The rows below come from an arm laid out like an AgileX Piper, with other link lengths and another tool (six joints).
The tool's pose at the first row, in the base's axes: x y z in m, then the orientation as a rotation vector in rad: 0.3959 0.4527 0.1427 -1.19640 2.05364 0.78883
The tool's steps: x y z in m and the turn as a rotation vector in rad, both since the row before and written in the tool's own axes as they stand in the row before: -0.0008 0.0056 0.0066 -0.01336 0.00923 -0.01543; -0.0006 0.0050 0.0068 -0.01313 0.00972 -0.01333; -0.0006 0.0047 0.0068 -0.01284 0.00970 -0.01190; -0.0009 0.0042 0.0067 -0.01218 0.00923 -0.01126; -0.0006 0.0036 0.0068 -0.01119 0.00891 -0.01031; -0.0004 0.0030 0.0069 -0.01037 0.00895 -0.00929; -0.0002 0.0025 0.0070 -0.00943 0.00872 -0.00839; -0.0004 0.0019 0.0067 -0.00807 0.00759 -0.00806
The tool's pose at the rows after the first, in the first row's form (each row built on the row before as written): 0.3926 0.4604 0.1402 -1.22395 2.04721 0.79230; 0.3897 0.4678 0.1373 -1.24972 2.04259 0.79621; 0.3869 0.4750 0.1343 -1.27401 2.03891 0.80042; 0.3845 0.4820 0.1314 -1.29706 2.03529 0.80437; 0.3824 0.4887 0.1281 -1.31850 2.03218 0.80776; 0.3807 0.4951 0.1244 -1.33859 2.02992 0.81064; 0.3793 0.5012 0.1204 -1.35721 2.02825 0.81296; 0.3784 0.5070 0.1166 -1.37404 2.02610 0.81446
